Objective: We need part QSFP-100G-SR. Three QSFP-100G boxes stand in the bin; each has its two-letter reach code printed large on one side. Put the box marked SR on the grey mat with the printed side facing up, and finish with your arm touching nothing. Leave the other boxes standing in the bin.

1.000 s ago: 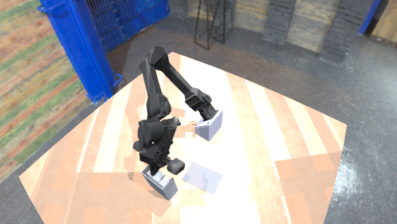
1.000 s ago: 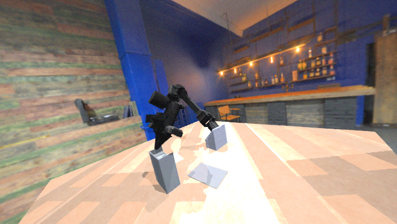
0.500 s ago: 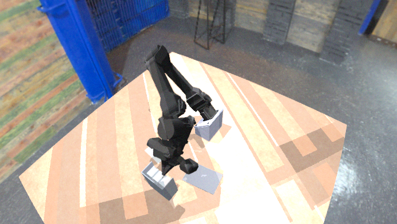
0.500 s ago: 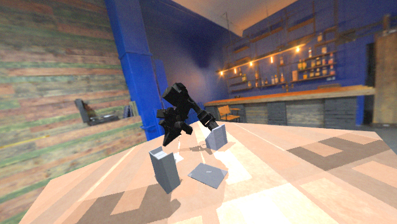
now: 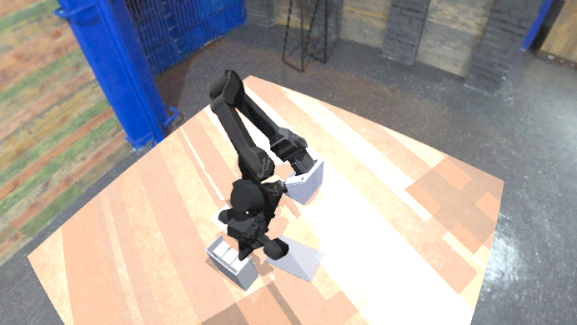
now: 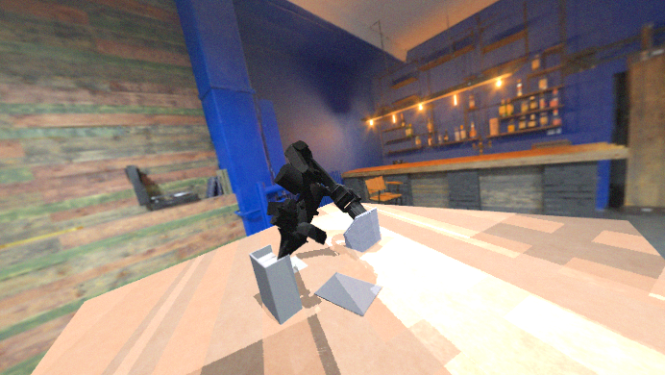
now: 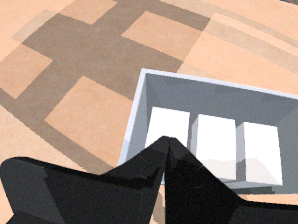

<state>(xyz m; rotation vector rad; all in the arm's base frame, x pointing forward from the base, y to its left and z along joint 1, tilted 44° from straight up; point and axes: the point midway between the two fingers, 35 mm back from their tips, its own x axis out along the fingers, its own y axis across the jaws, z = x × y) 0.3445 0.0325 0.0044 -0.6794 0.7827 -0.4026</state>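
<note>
The SR box lies 10 mm to the right of my gripper tip and 70 mm below it. Round my gripper tip: grey mat (120 mm behind, 80 mm to the left, 130 mm below); flat white item (120 mm behind, 170 mm to the right, 130 mm below).
</note>
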